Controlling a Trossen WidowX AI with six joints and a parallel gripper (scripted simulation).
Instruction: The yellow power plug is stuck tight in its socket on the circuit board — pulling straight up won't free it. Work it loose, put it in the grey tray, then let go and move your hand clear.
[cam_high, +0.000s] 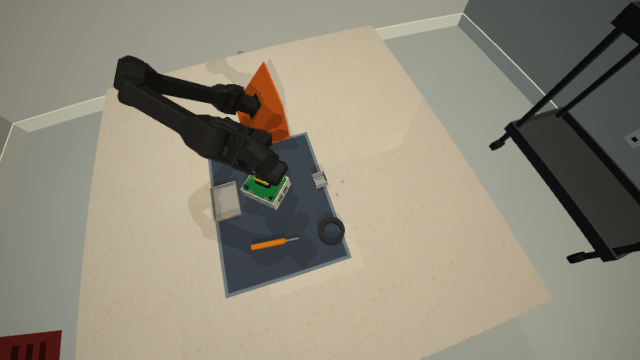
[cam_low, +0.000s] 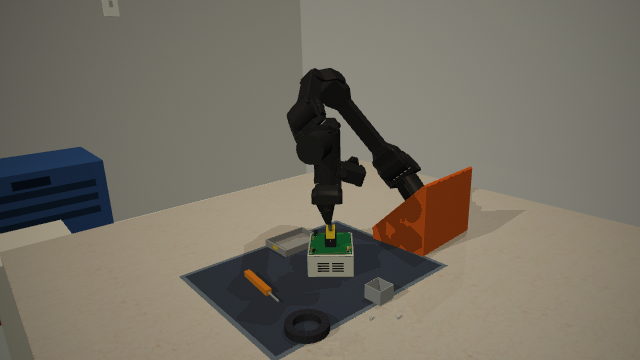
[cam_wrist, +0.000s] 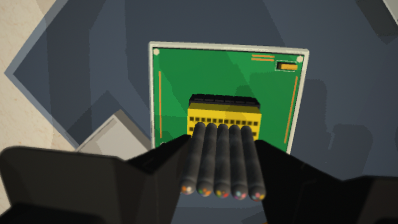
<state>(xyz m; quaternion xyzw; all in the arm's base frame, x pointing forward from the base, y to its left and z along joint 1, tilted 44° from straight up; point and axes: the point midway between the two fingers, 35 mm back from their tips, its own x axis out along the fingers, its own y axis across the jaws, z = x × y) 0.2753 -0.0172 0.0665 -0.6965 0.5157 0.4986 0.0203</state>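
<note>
Now: gripper tip 20 mm above the yellow power plug. From my gripper tip the other things lie so: dark mat 50 mm ahead, 100 mm below.
</note>
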